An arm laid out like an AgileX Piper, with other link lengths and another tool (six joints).
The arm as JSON. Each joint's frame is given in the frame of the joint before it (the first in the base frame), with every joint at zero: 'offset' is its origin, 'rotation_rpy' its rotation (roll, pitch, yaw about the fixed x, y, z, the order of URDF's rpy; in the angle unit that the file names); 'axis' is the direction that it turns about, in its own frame. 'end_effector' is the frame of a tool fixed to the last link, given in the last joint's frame.
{
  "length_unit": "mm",
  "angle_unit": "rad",
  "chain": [
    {
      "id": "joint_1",
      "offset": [
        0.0,
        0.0,
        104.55
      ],
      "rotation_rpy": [
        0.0,
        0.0,
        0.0
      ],
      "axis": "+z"
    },
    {
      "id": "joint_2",
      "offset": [
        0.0,
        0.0,
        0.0
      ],
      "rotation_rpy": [
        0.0,
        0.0,
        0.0
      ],
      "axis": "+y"
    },
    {
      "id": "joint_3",
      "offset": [
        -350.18,
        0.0,
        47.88
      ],
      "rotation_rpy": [
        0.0,
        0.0,
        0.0
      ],
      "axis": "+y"
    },
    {
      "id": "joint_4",
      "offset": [
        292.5,
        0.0,
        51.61
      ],
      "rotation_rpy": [
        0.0,
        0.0,
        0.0
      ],
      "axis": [
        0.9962,
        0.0,
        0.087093
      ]
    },
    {
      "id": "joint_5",
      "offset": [
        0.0,
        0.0,
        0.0
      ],
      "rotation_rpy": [
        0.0,
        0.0,
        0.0
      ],
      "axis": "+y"
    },
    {
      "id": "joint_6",
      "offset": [
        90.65,
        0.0,
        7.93
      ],
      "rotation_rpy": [
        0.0,
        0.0,
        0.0
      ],
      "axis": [
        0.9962,
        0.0,
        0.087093
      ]
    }
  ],
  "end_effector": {
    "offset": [
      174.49,
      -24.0,
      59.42
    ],
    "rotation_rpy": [
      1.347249,
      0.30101,
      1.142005
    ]
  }
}
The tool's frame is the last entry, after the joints.
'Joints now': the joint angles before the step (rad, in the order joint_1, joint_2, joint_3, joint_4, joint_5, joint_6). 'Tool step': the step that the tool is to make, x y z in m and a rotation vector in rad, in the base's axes. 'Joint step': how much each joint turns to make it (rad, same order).
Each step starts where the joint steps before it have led.
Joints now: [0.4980 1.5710 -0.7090 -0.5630 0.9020 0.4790]
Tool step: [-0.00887 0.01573 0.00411 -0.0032 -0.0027 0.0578]
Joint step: [0.0620 -0.0280 0.0180 -0.0001 0.0110 0.0001]
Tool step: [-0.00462 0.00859 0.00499 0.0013 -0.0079 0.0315]
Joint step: [0.0350 -0.0230 0.0080 0.0001 0.0090 -0.0001]
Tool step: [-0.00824 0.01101 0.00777 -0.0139 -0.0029 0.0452]
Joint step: [0.0580 -0.0270 0.0040 -0.0010 0.0341 0.0000]
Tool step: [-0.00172 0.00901 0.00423 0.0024 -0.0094 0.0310]
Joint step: [0.0310 -0.0130 0.0000 -0.0030 0.0049 -0.0001]
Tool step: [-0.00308 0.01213 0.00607 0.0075 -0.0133 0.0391]
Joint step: [0.0410 -0.0200 0.0000 -0.0011 0.0060 0.0002]
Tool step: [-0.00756 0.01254 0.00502 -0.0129 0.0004 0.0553]
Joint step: [0.0570 -0.0160 0.0000 -0.0009 0.0250 -0.0091]
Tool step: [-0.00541 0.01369 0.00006 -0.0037 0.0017 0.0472]
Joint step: [0.0480 0.0000 0.0000 0.0000 0.0040 -0.0010]
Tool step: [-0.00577 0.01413 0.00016 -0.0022 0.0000 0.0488]
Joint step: [0.0490 0.0000 0.0000 -0.0010 0.0020 0.0000]
